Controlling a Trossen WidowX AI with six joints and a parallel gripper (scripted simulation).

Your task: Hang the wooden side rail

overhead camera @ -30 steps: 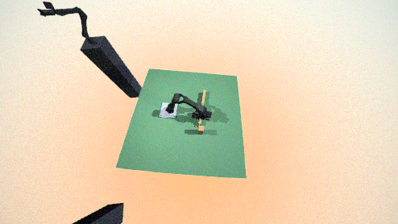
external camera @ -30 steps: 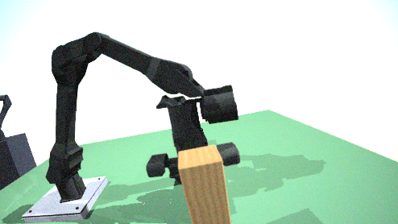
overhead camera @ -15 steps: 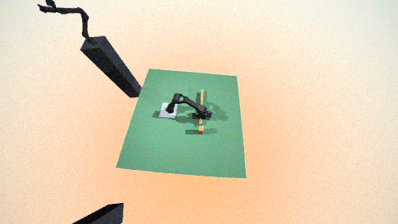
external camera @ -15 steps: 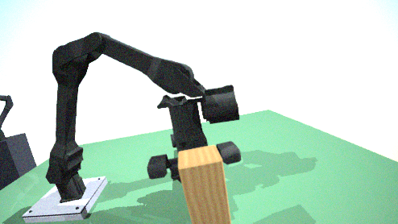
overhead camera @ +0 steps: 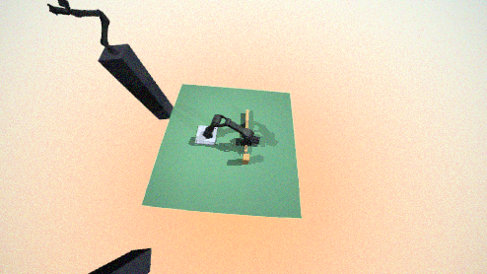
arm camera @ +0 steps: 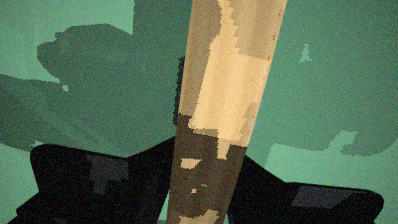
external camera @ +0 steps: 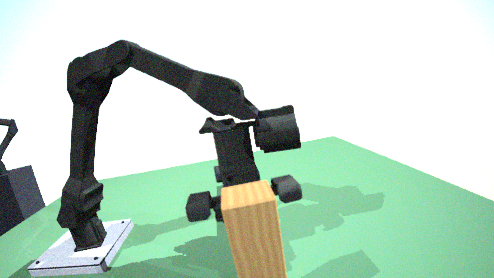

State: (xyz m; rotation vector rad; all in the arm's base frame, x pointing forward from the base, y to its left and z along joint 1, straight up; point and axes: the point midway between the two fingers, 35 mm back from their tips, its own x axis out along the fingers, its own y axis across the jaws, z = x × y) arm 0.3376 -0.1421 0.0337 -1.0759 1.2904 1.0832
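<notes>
Now: gripper tip 150 mm to the left of the wooden headboard post, 70 mm below it and 30 mm past it.
</notes>
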